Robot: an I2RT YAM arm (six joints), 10 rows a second.
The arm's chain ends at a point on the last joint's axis. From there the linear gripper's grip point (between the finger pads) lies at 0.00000 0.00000 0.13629 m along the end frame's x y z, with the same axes.
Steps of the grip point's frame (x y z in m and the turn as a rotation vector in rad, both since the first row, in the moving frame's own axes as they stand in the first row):
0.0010 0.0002 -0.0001 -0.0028 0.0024 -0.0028
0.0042 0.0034 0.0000 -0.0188 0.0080 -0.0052
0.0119 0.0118 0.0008 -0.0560 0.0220 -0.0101
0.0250 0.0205 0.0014 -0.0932 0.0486 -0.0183
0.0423 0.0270 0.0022 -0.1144 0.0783 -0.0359
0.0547 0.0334 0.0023 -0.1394 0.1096 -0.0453
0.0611 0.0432 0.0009 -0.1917 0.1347 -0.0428
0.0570 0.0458 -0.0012 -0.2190 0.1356 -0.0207
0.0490 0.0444 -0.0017 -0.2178 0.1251 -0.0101
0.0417 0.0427 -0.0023 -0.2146 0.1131 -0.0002
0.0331 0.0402 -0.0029 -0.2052 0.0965 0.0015
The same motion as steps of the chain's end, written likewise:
0.0007 -0.0002 -0.0001 -0.0028 0.0024 -0.0028
0.0031 0.0008 0.0000 -0.0188 0.0080 -0.0052
0.0089 0.0042 0.0010 -0.0560 0.0220 -0.0101
0.0183 0.0079 0.0022 -0.0932 0.0486 -0.0183
0.0314 0.0117 0.0035 -0.1144 0.0783 -0.0359
0.0394 0.0148 0.0044 -0.1394 0.1096 -0.0453
0.0424 0.0177 0.0046 -0.1917 0.1347 -0.0428
0.0384 0.0165 0.0033 -0.2190 0.1356 -0.0207
0.0320 0.0151 0.0026 -0.2178 0.1251 -0.0101
0.0264 0.0137 0.0017 -0.2146 0.1131 -0.0002
0.0201 0.0125 0.0006 -0.2052 0.0965 0.0015

